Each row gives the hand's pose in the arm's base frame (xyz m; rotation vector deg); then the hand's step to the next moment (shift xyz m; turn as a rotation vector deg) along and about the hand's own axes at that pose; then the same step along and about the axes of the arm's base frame.
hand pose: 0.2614 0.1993 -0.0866 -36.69 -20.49 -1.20
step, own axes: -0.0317 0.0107 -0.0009 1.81 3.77 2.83
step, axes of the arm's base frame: -0.0281 0.0052 -0.0174 1.28 4.86 0.51
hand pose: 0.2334 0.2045 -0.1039 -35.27 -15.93 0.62
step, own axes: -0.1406 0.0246 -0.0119 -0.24 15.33 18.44
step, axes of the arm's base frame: -0.1305 0.0004 -0.0591 -3.93 22.99 5.57
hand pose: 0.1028 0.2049 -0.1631 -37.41 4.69 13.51
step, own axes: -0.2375 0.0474 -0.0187 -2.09 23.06 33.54
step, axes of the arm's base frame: -0.2419 -0.0204 -0.0074 -7.58 37.80 13.23
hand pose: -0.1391 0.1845 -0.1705 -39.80 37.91 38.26
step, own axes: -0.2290 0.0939 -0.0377 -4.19 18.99 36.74
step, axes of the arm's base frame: -0.2193 -0.0465 0.1115 -4.87 37.12 18.07
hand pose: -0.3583 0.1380 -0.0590 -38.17 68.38 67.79
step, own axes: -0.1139 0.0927 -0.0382 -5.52 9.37 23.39
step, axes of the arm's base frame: -0.0923 -0.0442 0.1120 -0.36 21.85 13.71
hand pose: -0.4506 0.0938 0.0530 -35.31 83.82 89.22
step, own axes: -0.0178 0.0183 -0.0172 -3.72 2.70 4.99
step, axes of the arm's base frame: -0.0105 -0.0196 0.0213 0.56 4.05 5.41
